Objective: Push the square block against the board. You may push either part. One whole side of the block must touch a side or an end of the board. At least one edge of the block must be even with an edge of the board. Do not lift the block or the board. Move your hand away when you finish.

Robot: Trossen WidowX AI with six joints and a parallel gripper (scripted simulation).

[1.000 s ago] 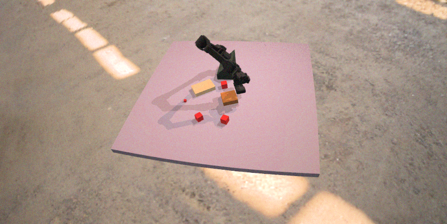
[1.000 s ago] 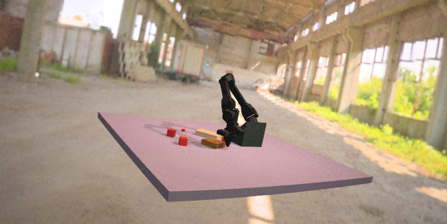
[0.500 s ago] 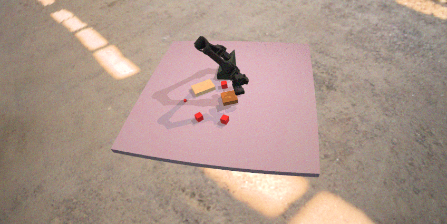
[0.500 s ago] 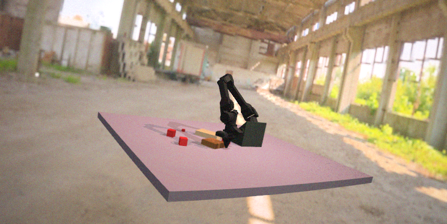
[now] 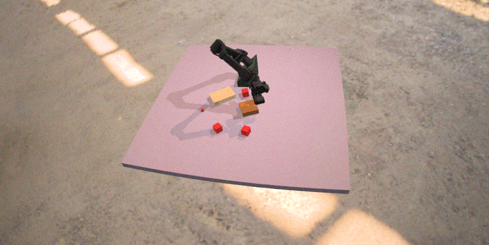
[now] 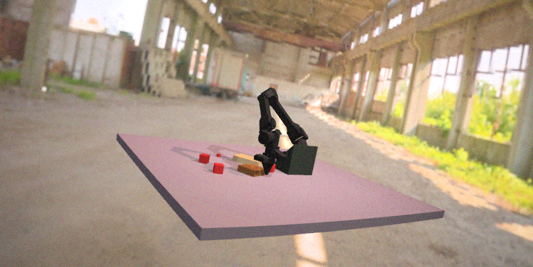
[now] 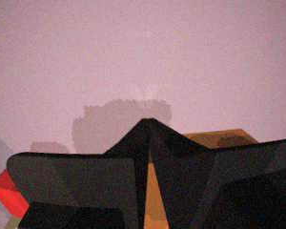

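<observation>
Now: the square block 50 mm ahead of my gripper tip, 50 mm to the right of it and 10 mm above it. The rest, counted from my gripper tip: red piece 60 mm ahead, 350 mm to the right; then board 70 mm behind, 240 mm to the right, 10 mm above.
</observation>
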